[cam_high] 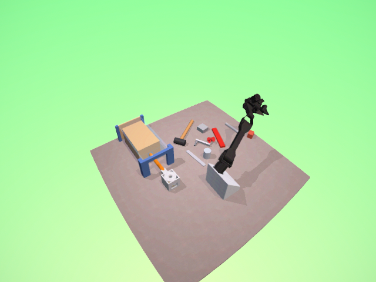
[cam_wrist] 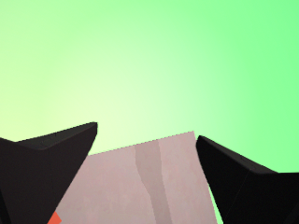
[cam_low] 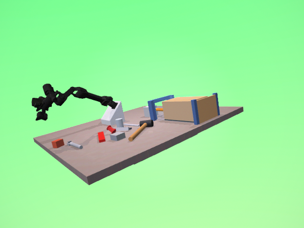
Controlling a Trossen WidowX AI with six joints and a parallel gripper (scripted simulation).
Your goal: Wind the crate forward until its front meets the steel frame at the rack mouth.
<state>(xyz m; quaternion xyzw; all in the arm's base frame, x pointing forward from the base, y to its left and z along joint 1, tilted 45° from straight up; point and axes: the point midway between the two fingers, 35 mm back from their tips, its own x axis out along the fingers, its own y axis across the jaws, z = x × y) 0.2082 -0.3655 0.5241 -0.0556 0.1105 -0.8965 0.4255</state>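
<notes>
Now: gripper tip 180 mm short of the winch handle, 490 mm to the right of it and 210 mm above it. From my gripper tip the other things lie so: grey block (330 mm ahead, 400 mm to the left, 220 mm below); then red bar (170 mm ahead, 350 mm to the left, 230 mm below); then red grip (160 mm ahead, 450 mm to the left, 210 mm below).
</notes>
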